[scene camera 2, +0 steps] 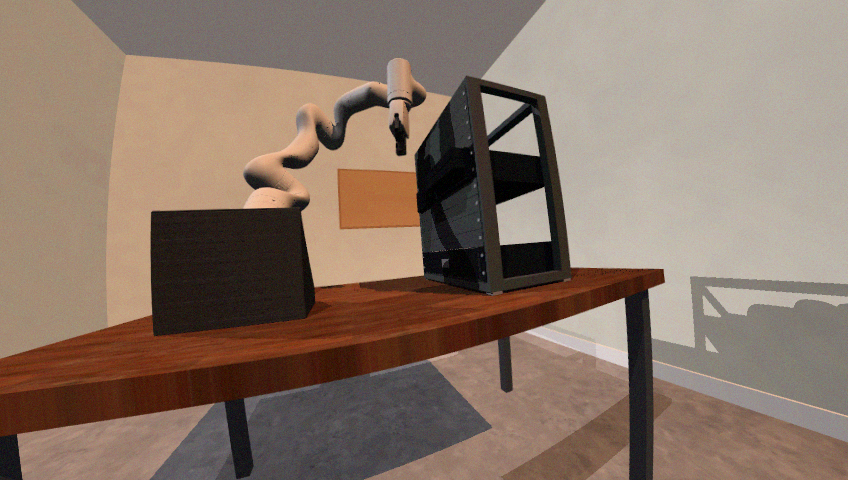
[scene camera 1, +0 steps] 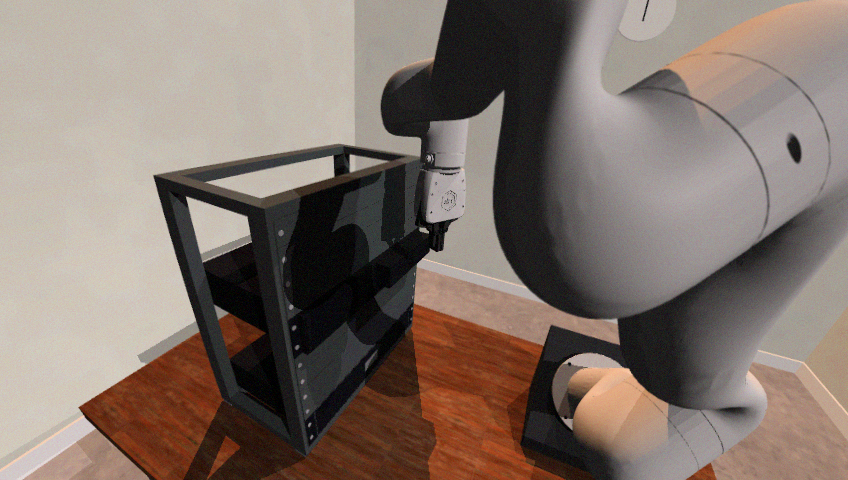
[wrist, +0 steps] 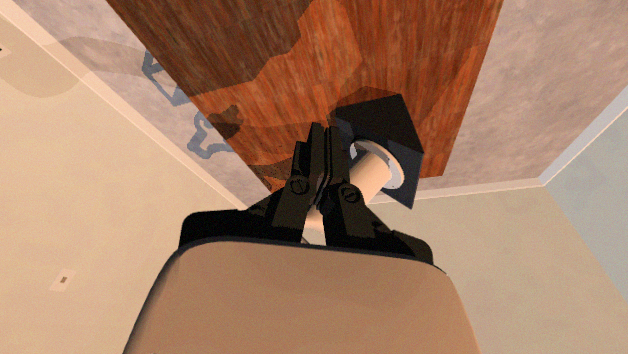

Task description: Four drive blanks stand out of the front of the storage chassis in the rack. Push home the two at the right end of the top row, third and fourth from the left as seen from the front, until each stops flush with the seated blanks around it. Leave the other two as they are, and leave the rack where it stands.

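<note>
The dark rack (scene camera 1: 270,297) (scene camera 2: 490,208) stands upright on the table. The storage chassis (scene camera 1: 324,321) (scene camera 2: 446,172) crosses its front at mid height, deep in shadow. A dark block of protruding blanks (scene camera 1: 407,258) stands out at its right end; I cannot separate single blanks or tell how far each stands out. My gripper (scene camera 1: 437,248) (scene camera 2: 401,153) (wrist: 319,142) is shut and empty, fingers pointing down. In scene camera 1 its tips overlap the right end of that block; in scene camera 2 a gap shows between them and the rack front. The wrist view does not show the chassis.
The arm's dark pedestal (scene camera 1: 538,386) (scene camera 2: 226,267) (wrist: 380,115) stands on the wooden table (scene camera 1: 464,356) (scene camera 2: 357,315) (wrist: 280,100) in front of the rack. Blank panels lie above and below the chassis. A wall rises behind the rack. The arm's large links cover much of scene camera 1.
</note>
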